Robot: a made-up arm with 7 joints. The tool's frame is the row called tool.
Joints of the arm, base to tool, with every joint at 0 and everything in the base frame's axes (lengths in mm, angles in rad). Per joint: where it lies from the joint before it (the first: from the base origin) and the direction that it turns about. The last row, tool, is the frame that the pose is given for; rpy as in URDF.
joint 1: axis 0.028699 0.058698 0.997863 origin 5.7 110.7 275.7
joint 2: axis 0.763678 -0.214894 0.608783 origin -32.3 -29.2 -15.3
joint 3: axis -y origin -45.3 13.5 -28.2
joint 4: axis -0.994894 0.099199 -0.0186 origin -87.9 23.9 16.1
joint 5: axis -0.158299 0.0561 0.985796 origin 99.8 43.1 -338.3
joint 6: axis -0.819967 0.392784 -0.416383 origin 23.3 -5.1 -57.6
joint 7: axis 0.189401 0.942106 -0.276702 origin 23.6 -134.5 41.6
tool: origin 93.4 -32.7 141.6 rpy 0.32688 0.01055 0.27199
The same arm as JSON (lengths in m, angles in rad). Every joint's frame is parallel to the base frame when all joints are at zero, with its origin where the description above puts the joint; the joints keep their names.
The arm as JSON. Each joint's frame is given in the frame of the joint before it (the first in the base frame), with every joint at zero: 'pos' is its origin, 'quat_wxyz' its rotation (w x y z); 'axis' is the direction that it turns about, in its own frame. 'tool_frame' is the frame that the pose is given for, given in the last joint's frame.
{"length_unit": "m", "angle_unit": "rad", "joints": [
  {"joint": "joint 1", "pos": [0.0057, 0.1107, 0.2757], "quat_wxyz": [1.0, 0.0, 0.0, 0.0], "axis": [0.028699, 0.058698, 0.997863]},
  {"joint": "joint 2", "pos": [-0.0323, -0.0292, -0.0153], "quat_wxyz": [1.0, 0.0, 0.0, 0.0], "axis": [0.763678, -0.214894, 0.608783]},
  {"joint": "joint 3", "pos": [-0.0453, 0.0135, -0.0282], "quat_wxyz": [1.0, 0.0, 0.0, 0.0], "axis": "-y"},
  {"joint": "joint 4", "pos": [-0.0879, 0.0239, 0.0161], "quat_wxyz": [1.0, 0.0, 0.0, 0.0], "axis": [-0.994894, 0.099199, -0.0186]},
  {"joint": "joint 5", "pos": [0.0998, 0.0431, -0.3383], "quat_wxyz": [1.0, 0.0, 0.0, 0.0], "axis": [-0.158299, 0.0561, 0.985796]},
  {"joint": "joint 6", "pos": [0.0233, -0.0051, -0.0576], "quat_wxyz": [1.0, 0.0, 0.0, 0.0], "axis": [-0.819967, 0.392784, -0.416383]},
  {"joint": "joint 7", "pos": [0.0236, -0.1345, 0.0416], "quat_wxyz": [1.0, 0.0, 0.0, 0.0], "axis": [0.189401, 0.942106, -0.276702]}
], "tool_frame": {"pos": [0.0934, -0.0327, 0.1416], "quat_wxyz": [0.977666, 0.160503, 0.027216, 0.132917]}}

